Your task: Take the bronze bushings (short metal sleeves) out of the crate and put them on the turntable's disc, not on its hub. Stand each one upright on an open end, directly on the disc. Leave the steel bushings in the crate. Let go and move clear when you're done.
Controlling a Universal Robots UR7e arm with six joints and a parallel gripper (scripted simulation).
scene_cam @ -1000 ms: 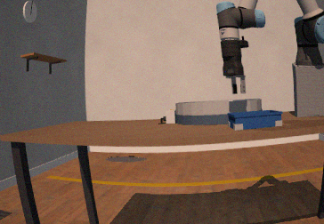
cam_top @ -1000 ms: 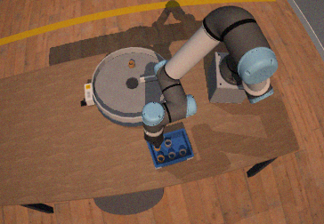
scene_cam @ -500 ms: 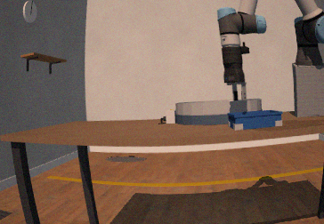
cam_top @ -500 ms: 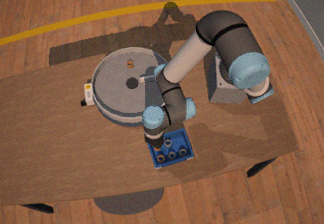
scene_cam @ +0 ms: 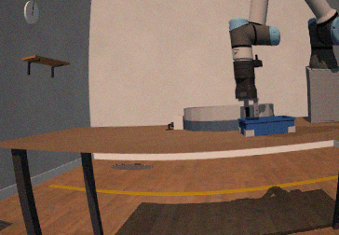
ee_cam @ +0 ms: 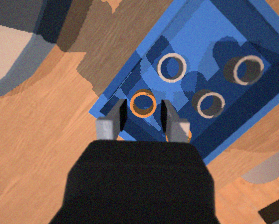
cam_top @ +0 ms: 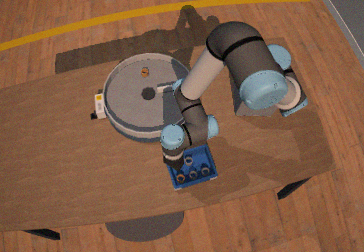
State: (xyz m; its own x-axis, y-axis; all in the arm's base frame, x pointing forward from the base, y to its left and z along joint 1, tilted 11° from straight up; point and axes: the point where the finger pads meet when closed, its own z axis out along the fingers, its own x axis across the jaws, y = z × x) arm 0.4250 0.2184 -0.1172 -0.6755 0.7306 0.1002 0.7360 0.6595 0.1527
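Right now the blue crate is 50 mm below my hand, 50 mm behind it and 30 mm to the left of it. Also, from my hand: grey turntable disc 350 mm to the right, 50 mm ahead, 20 mm below.
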